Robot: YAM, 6 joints.
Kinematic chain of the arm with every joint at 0, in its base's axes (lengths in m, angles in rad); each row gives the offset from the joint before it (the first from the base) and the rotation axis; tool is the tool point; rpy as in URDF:
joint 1: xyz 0 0 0.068 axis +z
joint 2: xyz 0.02 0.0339 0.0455 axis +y
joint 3: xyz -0.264 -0.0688 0 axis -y
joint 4: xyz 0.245 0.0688 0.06 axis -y
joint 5: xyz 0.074 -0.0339 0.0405 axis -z
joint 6: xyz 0.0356 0 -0.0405 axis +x
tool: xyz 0 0 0 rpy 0 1.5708 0
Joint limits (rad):
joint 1: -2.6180..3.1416
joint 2: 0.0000..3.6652
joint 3: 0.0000..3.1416
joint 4: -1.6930..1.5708
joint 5: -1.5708..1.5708
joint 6: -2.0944..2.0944
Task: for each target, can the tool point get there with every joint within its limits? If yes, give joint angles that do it. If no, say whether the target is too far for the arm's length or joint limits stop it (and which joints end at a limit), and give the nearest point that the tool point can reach.
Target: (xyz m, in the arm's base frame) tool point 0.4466 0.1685 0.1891
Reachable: yes | joints 0.3396 2.2394 1.2857 1.2690 -0.2876 0.1316
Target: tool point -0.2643 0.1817 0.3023
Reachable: yes | joints 2.5553 1.3908 1.0725 -0.1701 0.1446 1.6228
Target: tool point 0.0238 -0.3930 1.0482
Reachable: no: too far | nearest point 0.0153 -0.2519 0.6946 | short by 0.381 m
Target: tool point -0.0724 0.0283 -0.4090
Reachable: no: joint limits stop it (at a limit: joint 2) | nearest point -0.0965 0.0377 -0.3500 | short by 0.064 m
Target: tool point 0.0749 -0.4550 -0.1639
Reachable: yes | joints -1.3997 3.0064 1.6724 0.3853 0.1028 -0.7742
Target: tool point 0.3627 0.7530 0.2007
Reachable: no: too far | nearest point 0.2787 0.5787 0.1800 | short by 0.195 m
